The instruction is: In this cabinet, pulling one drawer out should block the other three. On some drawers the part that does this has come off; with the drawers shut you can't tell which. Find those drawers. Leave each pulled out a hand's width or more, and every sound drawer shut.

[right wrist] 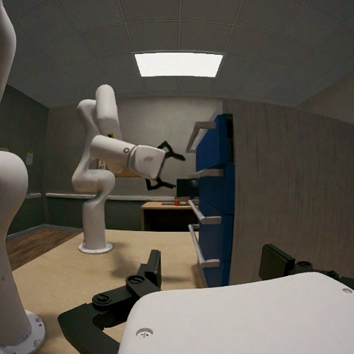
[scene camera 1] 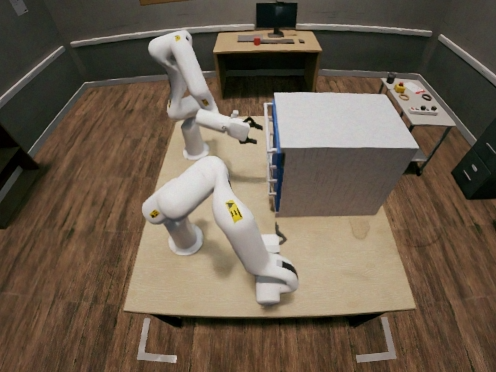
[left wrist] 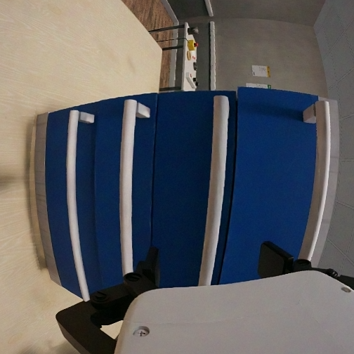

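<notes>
The cabinet (scene camera 1: 345, 120) (right wrist: 285, 190) has four blue drawers. The top drawer (left wrist: 277, 165) (right wrist: 212, 147) stands slightly proud, with a dark gap behind its front in the right wrist view. The upper-middle drawer (left wrist: 175, 165) (right wrist: 220, 187), lower-middle drawer (left wrist: 142, 190) (right wrist: 219, 240) and bottom drawer (left wrist: 57, 175) (right wrist: 217, 276) look shut. My left gripper (scene camera 1: 257, 134) (left wrist: 211, 262) (right wrist: 180, 172) is open and empty, a short way in front of the upper drawers, apart from the handles. My right gripper (right wrist: 213, 264) is open and empty, beside the cabinet's near side; its far finger shows in scene camera 1.
The cabinet stands on the wooden table (scene camera 1: 330, 270) (left wrist: 60, 50). The right arm (scene camera 1: 240, 225) bends over the near part of the table; the left arm (scene camera 1: 190, 70) stands at the far left. A desk with a monitor (scene camera 1: 276, 16) and a side cart (scene camera 1: 434, 119) stand beyond the table.
</notes>
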